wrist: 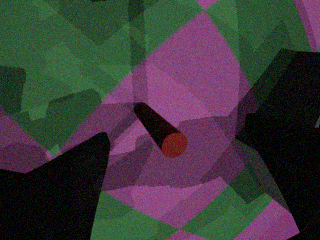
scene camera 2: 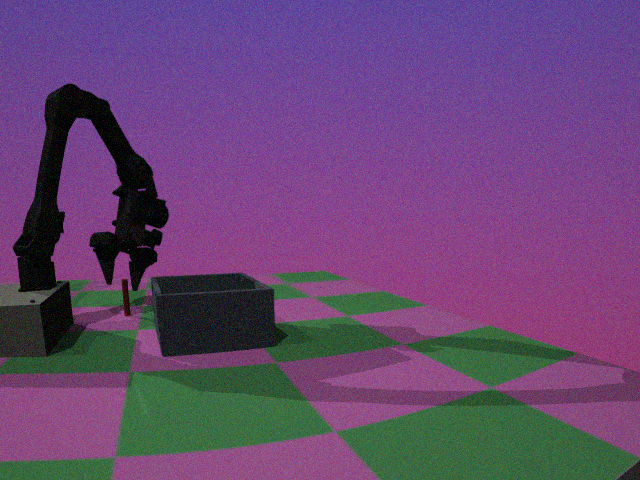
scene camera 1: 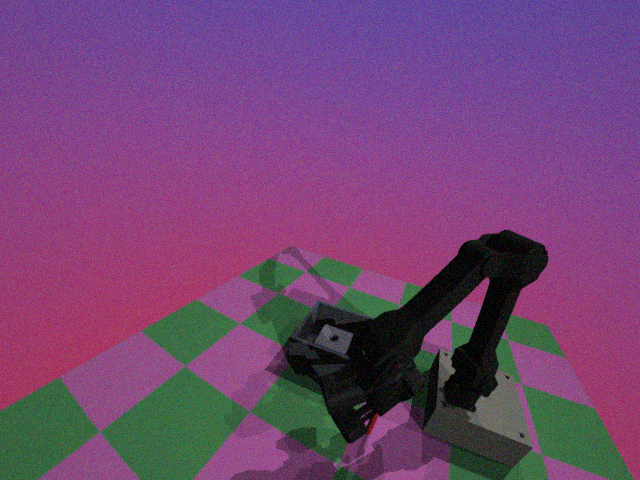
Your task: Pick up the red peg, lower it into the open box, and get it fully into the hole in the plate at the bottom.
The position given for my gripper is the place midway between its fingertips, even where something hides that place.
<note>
I see my gripper [scene camera 2: 122,287] and a dark box [scene camera 2: 194,314].
The dark box also shows in scene camera 1 [scene camera 1: 303,353]. My gripper is seen too in the wrist view [wrist: 178,130] and in scene camera 1 [scene camera 1: 378,414]. The wrist view misses the dark box: it is out of frame.
</note>
